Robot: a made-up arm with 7 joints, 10 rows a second.
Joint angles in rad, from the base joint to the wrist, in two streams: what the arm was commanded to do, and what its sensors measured. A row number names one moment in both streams.
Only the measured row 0 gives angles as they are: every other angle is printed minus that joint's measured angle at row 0.
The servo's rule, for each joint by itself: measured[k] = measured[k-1] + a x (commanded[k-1-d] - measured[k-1]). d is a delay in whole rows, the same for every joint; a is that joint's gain. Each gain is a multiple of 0.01, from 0.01 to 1. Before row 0 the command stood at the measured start. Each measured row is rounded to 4 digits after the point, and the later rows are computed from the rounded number. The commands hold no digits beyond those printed.
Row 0, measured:
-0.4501, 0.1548, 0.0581, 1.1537, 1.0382, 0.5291, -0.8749
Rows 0 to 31, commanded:
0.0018, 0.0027, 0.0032, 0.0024, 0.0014, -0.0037, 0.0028
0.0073, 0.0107, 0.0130, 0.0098, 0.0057, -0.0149, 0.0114
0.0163, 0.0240, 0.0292, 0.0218, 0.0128, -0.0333, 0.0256
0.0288, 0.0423, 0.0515, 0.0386, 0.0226, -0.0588, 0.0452
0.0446, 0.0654, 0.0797, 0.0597, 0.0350, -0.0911, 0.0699
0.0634, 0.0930, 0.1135, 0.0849, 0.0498, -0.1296, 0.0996
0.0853, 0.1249, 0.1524, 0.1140, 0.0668, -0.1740, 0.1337
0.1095, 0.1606, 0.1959, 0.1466, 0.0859, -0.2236, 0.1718
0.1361, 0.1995, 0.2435, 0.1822, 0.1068, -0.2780, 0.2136
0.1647, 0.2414, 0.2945, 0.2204, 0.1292, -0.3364, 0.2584
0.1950, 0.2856, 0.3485, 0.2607, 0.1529, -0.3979, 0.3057
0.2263, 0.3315, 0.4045, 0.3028, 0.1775, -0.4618, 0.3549
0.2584, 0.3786, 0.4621, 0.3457, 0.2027, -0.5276, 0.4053
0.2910, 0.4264, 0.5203, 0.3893, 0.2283, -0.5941, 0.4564
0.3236, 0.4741, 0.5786, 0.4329, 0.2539, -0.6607, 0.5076
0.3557, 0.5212, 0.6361, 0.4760, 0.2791, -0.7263, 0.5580
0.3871, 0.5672, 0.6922, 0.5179, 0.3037, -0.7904, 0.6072
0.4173, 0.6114, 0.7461, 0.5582, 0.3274, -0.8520, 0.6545
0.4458, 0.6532, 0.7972, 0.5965, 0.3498, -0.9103, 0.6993
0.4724, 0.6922, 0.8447, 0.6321, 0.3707, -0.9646, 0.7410
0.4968, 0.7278, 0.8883, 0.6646, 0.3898, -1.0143, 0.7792
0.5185, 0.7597, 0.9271, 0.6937, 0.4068, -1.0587, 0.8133
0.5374, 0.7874, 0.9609, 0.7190, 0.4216, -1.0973, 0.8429
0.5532, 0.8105, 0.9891, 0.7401, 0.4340, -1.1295, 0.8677
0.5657, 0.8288, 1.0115, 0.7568, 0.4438, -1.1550, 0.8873
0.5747, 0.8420, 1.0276, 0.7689, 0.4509, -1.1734, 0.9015
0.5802, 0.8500, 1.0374, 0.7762, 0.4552, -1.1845, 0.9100
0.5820, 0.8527, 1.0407, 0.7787, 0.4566, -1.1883, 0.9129
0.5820, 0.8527, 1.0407, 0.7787, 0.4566, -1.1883, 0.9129
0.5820, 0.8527, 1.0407, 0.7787, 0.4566, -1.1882, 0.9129
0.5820, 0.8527, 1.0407, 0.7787, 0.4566, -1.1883, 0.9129
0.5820, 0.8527, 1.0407, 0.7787, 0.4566, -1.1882, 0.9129
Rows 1 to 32, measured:
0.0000, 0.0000, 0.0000, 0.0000, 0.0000, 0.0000, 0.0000
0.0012, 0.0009, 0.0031, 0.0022, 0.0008, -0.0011, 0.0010
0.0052, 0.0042, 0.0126, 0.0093, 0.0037, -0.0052, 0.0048
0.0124, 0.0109, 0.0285, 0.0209, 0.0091, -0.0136, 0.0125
0.0231, 0.0216, 0.0506, 0.0374, 0.0171, -0.0272, 0.0246
0.0371, 0.0365, 0.0785, 0.0581, 0.0277, -0.0464, 0.0414
0.0542, 0.0557, 0.1121, 0.0830, 0.0407, -0.0714, 0.0629
0.0744, 0.0792, 0.1508, 0.1118, 0.0561, -0.1022, 0.0891
0.0972, 0.1069, 0.1941, 0.1442, 0.0737, -0.1386, 0.1197
0.1225, 0.1384, 0.2415, 0.1795, 0.0932, -0.1804, 0.1544
0.1499, 0.1734, 0.2924, 0.2175, 0.1144, -0.2272, 0.1929
0.1792, 0.2115, 0.3463, 0.2577, 0.1371, -0.2784, 0.2346
0.2098, 0.2523, 0.4022, 0.2996, 0.1609, -0.3334, 0.2791
0.2414, 0.2952, 0.4597, 0.3425, 0.1856, -0.3917, 0.3258
0.2736, 0.3398, 0.5179, 0.3860, 0.2108, -0.4524, 0.3741
0.3061, 0.3855, 0.5762, 0.4296, 0.2362, -0.5149, 0.4235
0.3383, 0.4316, 0.6337, 0.4728, 0.2615, -0.5783, 0.4733
0.3700, 0.4777, 0.6899, 0.5147, 0.2864, -0.6419, 0.5228
0.4007, 0.5232, 0.7439, 0.5552, 0.3106, -0.7049, 0.5715
0.4300, 0.5674, 0.7951, 0.5936, 0.3337, -0.7665, 0.6188
0.4576, 0.6098, 0.8427, 0.6294, 0.3555, -0.8259, 0.6640
0.4831, 0.6499, 0.8865, 0.6621, 0.3757, -0.8824, 0.7066
0.5061, 0.6872, 0.9255, 0.6915, 0.3940, -0.9353, 0.7461
0.5264, 0.7213, 0.9595, 0.7171, 0.4103, -0.9839, 0.7819
0.5438, 0.7516, 0.9879, 0.7385, 0.4243, -1.0276, 0.8136
0.5580, 0.7778, 1.0106, 0.7555, 0.4358, -1.0658, 0.8409
0.5689, 0.7996, 1.0269, 0.7680, 0.4447, -1.0981, 0.8633
0.5762, 0.8167, 1.0370, 0.7756, 0.4509, -1.1240, 0.8806
0.5800, 0.8289, 1.0406, 0.7785, 0.4543, -1.1433, 0.8926
0.5813, 0.8370, 1.0407, 0.7787, 0.4557, -1.1568, 0.9001
0.5818, 0.8423, 1.0407, 0.7787, 0.4562, -1.1662, 0.9048
0.5819, 0.8458, 1.0407, 0.7787, 0.4564, -1.1728, 0.9078
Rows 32 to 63, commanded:
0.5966, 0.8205, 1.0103, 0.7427, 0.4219, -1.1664, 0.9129
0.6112, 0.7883, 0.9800, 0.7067, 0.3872, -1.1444, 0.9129
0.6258, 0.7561, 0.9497, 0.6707, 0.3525, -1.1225, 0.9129
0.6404, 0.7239, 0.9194, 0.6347, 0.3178, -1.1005, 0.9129
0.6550, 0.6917, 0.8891, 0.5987, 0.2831, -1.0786, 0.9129
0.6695, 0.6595, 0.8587, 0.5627, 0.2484, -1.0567, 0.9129
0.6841, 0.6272, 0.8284, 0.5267, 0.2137, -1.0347, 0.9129
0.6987, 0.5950, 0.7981, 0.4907, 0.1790, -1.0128, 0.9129
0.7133, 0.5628, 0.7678, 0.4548, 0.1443, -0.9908, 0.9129
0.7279, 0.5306, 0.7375, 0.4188, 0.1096, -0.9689, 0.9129
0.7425, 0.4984, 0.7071, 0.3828, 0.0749, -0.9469, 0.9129
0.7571, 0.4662, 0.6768, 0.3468, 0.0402, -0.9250, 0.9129
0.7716, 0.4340, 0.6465, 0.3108, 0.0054, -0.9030, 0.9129
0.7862, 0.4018, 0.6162, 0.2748, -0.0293, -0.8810, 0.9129
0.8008, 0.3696, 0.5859, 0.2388, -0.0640, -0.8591, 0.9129
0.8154, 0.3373, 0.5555, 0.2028, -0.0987, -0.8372, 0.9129
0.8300, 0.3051, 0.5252, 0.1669, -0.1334, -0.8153, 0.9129
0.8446, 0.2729, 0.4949, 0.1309, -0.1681, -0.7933, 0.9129
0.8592, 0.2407, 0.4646, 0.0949, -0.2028, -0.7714, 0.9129
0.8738, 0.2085, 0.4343, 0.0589, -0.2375, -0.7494, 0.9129
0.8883, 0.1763, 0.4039, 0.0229, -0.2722, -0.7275, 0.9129
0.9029, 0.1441, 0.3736, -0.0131, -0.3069, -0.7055, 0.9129
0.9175, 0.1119, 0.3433, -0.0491, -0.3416, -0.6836, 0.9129
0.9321, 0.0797, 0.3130, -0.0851, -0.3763, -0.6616, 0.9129
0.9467, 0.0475, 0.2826, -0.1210, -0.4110, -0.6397, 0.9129
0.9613, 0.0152, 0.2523, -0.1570, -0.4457, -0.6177, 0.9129
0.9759, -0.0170, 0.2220, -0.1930, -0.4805, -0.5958, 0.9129
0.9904, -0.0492, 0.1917, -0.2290, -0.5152, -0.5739, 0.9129
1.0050, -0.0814, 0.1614, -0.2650, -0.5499, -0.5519, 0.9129
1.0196, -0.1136, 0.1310, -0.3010, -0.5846, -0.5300, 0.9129
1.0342, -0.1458, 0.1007, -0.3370, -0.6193, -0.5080, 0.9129
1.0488, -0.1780, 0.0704, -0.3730, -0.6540, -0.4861, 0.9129
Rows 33 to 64, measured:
0.5820, 0.8481, 1.0407, 0.7787, 0.4565, -1.1774, 0.9097
0.5915, 0.8387, 1.0115, 0.7452, 0.4361, -1.1741, 0.9109
0.6043, 0.8216, 0.9813, 0.7094, 0.4072, -1.1652, 0.9116
0.6183, 0.7993, 0.9510, 0.6734, 0.3749, -1.1524, 0.9121
0.6327, 0.7737, 0.9207, 0.6374, 0.3412, -1.1368, 0.9124
0.6472, 0.7458, 0.8904, 0.6014, 0.3069, -1.1193, 0.9126
0.6617, 0.7165, 0.8600, 0.5654, 0.2724, -1.1005, 0.9127
0.6763, 0.6861, 0.8297, 0.5294, 0.2378, -1.0808, 0.9128
0.6909, 0.6551, 0.7994, 0.4934, 0.2031, -1.0604, 0.9128
0.7055, 0.6237, 0.7691, 0.4575, 0.1684, -1.0395, 0.9128
0.7201, 0.5920, 0.7388, 0.4215, 0.1337, -1.0183, 0.9128
0.7347, 0.5602, 0.7084, 0.3855, 0.0990, -0.9969, 0.9128
0.7493, 0.5282, 0.6781, 0.3495, 0.0643, -0.9753, 0.9128
0.7638, 0.4962, 0.6478, 0.3135, 0.0295, -0.9536, 0.9128
0.7784, 0.4641, 0.6175, 0.2775, -0.0052, -0.9318, 0.9128
0.7930, 0.4320, 0.5872, 0.2415, -0.0399, -0.9100, 0.9128
0.8076, 0.3998, 0.5568, 0.2055, -0.0746, -0.8882, 0.9128
0.8222, 0.3676, 0.5265, 0.1696, -0.1093, -0.8663, 0.9128
0.8368, 0.3354, 0.4962, 0.1336, -0.1440, -0.8444, 0.9128
0.8514, 0.3032, 0.4659, 0.0976, -0.1787, -0.8225, 0.9128
0.8660, 0.2710, 0.4356, 0.0616, -0.2134, -0.8006, 0.9128
0.8805, 0.2388, 0.4052, 0.0256, -0.2481, -0.7787, 0.9128
0.8951, 0.2066, 0.3749, -0.0104, -0.2828, -0.7567, 0.9128
0.9097, 0.1744, 0.3446, -0.0464, -0.3175, -0.7348, 0.9128
0.9243, 0.1422, 0.3143, -0.0824, -0.3522, -0.7128, 0.9128
0.9389, 0.1100, 0.2839, -0.1183, -0.3869, -0.6909, 0.9128
0.9535, 0.0778, 0.2536, -0.1543, -0.4216, -0.6689, 0.9128
0.9681, 0.0456, 0.2233, -0.1903, -0.4564, -0.6470, 0.9128
0.9826, 0.0134, 0.1930, -0.2263, -0.4911, -0.6251, 0.9128
0.9972, -0.0188, 0.1627, -0.2623, -0.5258, -0.6031, 0.9128
1.0118, -0.0510, 0.1323, -0.2983, -0.5605, -0.5812, 0.9128
1.0264, -0.0832, 0.1020, -0.3343, -0.5952, -0.5592, 0.9128

